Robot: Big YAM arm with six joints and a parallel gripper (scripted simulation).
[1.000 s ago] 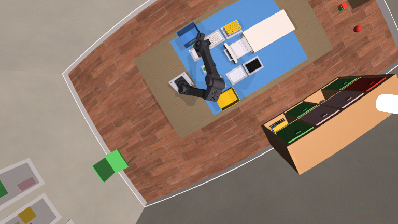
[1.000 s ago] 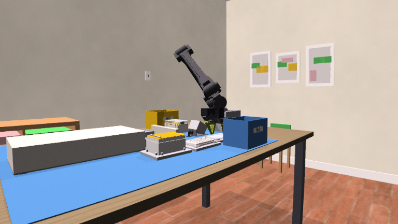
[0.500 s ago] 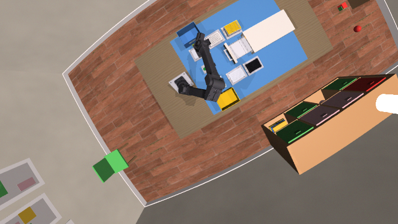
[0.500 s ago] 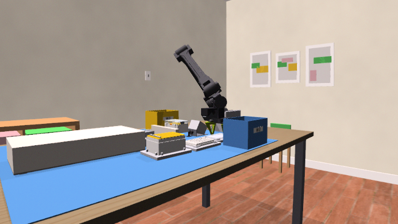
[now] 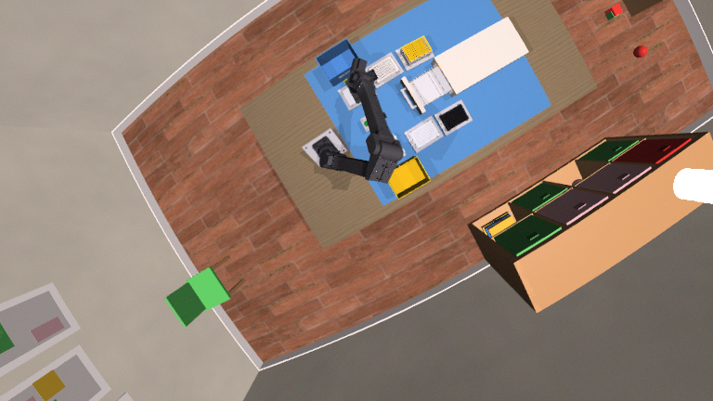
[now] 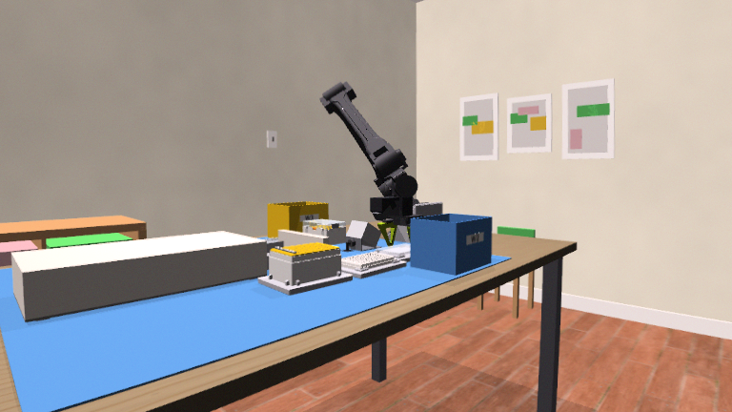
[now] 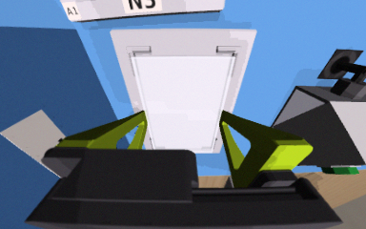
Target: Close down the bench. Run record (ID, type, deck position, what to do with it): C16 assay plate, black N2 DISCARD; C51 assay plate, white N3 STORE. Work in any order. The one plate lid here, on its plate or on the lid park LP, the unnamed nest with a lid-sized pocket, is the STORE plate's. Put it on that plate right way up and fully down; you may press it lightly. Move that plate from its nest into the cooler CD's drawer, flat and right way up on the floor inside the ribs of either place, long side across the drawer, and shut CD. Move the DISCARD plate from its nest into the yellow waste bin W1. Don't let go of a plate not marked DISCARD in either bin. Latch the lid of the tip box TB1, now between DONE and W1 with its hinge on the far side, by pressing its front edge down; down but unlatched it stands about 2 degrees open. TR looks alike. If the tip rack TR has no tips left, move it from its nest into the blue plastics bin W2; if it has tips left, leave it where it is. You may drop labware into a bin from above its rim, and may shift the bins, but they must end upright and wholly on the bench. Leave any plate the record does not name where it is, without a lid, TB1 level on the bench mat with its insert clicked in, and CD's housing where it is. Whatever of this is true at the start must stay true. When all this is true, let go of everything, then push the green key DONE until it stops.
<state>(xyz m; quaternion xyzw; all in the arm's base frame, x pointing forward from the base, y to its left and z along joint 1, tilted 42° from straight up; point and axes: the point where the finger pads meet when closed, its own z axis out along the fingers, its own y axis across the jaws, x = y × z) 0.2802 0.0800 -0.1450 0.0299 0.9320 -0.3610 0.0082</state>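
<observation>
Right now my hand is 20 mm above the lid park. The rest, counted from my hand: DONE key box: 30 mm behind, 170 mm to the right, 30 mm above; then blue bin W2: 160 mm to the left, 10 mm above; then plate lid: right at my hand.
</observation>
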